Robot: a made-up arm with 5 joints.
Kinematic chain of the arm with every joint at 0, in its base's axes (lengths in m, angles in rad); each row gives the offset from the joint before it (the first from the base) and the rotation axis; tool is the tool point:
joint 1: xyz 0 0 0.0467 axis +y
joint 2: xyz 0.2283 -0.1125 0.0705 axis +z
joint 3: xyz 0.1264 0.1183 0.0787 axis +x
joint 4: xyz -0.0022 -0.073 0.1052 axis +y
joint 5: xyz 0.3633 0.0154 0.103 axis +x
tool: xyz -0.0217 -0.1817 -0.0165
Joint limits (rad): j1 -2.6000..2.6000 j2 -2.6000..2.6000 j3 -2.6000..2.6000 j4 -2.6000..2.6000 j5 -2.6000..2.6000
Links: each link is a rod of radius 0.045 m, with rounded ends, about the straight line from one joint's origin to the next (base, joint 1, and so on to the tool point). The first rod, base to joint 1, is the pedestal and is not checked.
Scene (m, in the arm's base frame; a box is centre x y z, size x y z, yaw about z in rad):
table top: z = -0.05
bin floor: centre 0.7 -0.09 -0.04 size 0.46 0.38 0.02 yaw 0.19
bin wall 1: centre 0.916 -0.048 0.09 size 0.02 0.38 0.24 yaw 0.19
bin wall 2: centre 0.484 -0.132 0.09 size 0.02 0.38 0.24 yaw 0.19
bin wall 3: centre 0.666 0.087 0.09 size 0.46 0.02 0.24 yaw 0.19
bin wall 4: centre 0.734 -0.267 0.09 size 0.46 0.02 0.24 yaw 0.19
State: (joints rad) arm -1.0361 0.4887 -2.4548 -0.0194 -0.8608
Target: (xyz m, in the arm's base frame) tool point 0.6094 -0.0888 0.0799
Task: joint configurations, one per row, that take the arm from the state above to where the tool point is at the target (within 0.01 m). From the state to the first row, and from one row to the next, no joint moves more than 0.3 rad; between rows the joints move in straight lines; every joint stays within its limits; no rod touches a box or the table.
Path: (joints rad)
1: -1.1173 0.2185 -2.2668 -0.1885 -1.1440
2: -1.1985 -0.0518 -2.0788 -0.3575 -1.4273
3: -1.2796 -0.3220 -1.8909 -0.5266 -1.7105
4: -1.1098 -0.6057 -2.0681 -0.7217 -1.9329
5: -0.9400 -0.8894 -2.2454 -0.9167 -2.1552
6: -0.7701 -1.1731 -2.4227 -1.1118 -2.3776
7: -0.6003 -1.4568 -2.6000 -1.3068 -2.6000

